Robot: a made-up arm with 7 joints.
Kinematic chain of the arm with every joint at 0, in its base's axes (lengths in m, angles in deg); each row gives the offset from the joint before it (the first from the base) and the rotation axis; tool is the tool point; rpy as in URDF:
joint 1: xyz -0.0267 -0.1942 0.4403 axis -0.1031 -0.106 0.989
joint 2: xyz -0.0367 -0.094 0.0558 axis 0.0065 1 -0.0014
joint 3: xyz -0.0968 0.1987 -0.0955 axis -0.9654 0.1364 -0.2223
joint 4: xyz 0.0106 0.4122 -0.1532 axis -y
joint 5: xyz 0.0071 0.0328 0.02 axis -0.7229 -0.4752 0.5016
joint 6: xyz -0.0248 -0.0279 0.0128 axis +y
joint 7: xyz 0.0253 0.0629 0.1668 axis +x
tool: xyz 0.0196 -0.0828 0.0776 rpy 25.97 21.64 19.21
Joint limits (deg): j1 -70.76..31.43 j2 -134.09..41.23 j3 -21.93..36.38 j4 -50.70..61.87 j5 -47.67..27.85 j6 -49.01..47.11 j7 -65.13..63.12
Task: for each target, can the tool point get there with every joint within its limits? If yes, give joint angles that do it. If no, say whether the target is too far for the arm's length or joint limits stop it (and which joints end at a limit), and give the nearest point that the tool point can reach.
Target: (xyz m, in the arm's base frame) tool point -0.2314 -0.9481 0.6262
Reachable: no: joint limits stop it (at a limit: joint 1, joint 3, joint 4, joint 5, joint 6) | nearest point 0.2646 -0.6008 0.6074 | short by 0.606 m
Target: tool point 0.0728 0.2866 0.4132
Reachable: yes | joints -23.70 -116.57 -14.82 -32.34 16.37 -24.83 20.49
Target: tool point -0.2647 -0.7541 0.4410
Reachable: no: joint limits stop it (at a limit: joint 1, joint 3, joint 4, joint 5, joint 6) | nearest point 0.2637 -0.5926 0.4522 | short by 0.553 m
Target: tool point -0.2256 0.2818 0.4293
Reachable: yes | joints 15.87 -25.53 7.07 18.78 0.53 21.92 0.71
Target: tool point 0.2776 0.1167 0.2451
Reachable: yes | joints -42.99 -51.22 30.83 30.01 -14.95 -11.27 23.26
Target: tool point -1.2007 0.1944 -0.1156
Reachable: no: too far | nearest point -0.7609 0.0450 0.1214 | short by 0.521 m
